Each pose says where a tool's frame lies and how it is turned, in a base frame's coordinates. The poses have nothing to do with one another.
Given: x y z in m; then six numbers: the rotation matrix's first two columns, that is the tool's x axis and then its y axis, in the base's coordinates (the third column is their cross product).
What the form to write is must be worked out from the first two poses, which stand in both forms.
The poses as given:
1: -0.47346, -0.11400, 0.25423, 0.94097, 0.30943, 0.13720, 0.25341, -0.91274, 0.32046
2: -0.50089, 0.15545, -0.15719, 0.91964, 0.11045, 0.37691, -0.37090, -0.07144, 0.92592
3: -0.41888, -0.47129, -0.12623, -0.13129, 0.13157, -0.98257, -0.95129, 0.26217, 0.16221
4: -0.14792, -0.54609, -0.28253, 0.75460, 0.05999, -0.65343, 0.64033, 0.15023, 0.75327
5: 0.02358, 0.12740, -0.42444, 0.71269, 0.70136, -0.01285, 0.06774, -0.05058, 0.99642
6: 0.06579, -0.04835, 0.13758, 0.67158, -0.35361, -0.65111, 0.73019, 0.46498, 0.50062
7: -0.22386, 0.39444, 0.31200, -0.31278, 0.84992, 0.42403, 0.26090, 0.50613, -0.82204
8: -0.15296, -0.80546, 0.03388, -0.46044, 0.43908, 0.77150, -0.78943, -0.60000, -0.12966
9: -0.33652, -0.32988, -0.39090, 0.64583, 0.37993, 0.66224, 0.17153, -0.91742, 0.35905
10: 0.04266, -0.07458, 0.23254, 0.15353, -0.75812, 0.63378, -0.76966, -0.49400, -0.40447
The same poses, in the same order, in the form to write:
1: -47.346, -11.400, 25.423, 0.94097, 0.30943, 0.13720, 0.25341, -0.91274, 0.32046
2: -50.089, 15.545, -15.719, 0.91964, 0.11045, 0.37691, -0.37090, -0.07144, 0.92592
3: -41.888, -47.129, -12.623, -0.13129, 0.13157, -0.98257, -0.95129, 0.26217, 0.16221
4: -14.792, -54.609, -28.253, 0.75460, 0.05999, -0.65343, 0.64033, 0.15023, 0.75327
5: 2.358, 12.740, -42.444, 0.71269, 0.70136, -0.01285, 0.06774, -0.05058, 0.99642
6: 6.579, -4.835, 13.758, 0.67158, -0.35361, -0.65111, 0.73019, 0.46498, 0.50062
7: -22.386, 39.444, 31.200, -0.31278, 0.84992, 0.42403, 0.26090, 0.50613, -0.82204
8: -15.296, -80.546, 3.388, -0.46044, 0.43908, 0.77150, -0.78943, -0.60000, -0.12966
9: -33.652, -32.988, -39.090, 0.64583, 0.37993, 0.66224, 0.17153, -0.91742, 0.35905
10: 4.266, -7.458, 23.254, 0.15353, -0.75812, 0.63378, -0.76966, -0.49400, -0.40447
